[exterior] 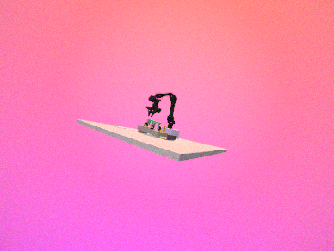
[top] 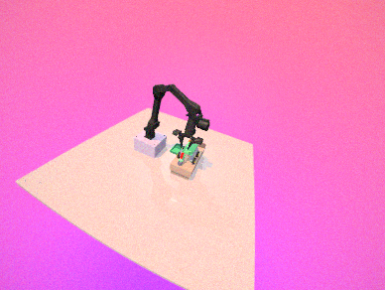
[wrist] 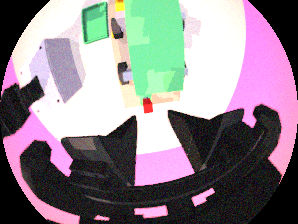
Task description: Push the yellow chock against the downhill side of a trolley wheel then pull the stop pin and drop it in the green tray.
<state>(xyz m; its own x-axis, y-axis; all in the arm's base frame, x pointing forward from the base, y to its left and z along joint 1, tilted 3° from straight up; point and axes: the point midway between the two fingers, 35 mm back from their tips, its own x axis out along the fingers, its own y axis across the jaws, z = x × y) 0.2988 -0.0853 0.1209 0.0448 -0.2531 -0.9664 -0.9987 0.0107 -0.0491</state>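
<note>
My gripper tip is now 2 cm to the left of the red-headed stop pin and 6 cm above it. The rest, counted from my gripper tip: yellow chock: 2 cm behind, 18 cm to the left, 11 cm below; trolley: 2 cm ahead, 8 cm to the left, 8 cm below.
</note>
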